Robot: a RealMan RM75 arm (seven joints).
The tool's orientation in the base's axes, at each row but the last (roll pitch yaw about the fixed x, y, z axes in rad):
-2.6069 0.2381 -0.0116
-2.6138 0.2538 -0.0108
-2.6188 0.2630 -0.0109
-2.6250 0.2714 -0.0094
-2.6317 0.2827 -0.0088
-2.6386 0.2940 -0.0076
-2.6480 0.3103 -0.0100
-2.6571 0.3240 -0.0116
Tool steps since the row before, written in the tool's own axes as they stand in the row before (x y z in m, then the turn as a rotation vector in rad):
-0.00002 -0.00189 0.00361 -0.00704 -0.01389 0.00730
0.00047 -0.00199 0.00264 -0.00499 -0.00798 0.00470
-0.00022 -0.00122 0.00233 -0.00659 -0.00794 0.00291
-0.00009 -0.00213 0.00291 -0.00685 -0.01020 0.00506
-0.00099 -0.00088 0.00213 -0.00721 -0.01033 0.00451
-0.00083 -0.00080 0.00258 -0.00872 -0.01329 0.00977
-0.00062 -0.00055 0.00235 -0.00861 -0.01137 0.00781
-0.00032 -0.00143 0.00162 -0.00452 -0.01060 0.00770
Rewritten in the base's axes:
-0.00048 0.00347 -0.00208 -0.00647 0.01575 0.00243
0.00017 0.00305 -0.00136 -0.00474 0.00931 0.00121
-0.00055 0.00223 -0.00130 -0.00590 0.00840 0.00311
-0.00045 0.00329 -0.00140 -0.00632 0.01143 0.00245
-0.00133 0.00182 -0.00110 -0.00652 0.01128 0.00307
-0.00132 0.00195 -0.00155 -0.00885 0.01642 0.00047
-0.00113 0.00161 -0.00153 -0.00852 0.01380 0.00121
-0.00052 0.00203 -0.00063 -0.00473 0.01302 -0.00034

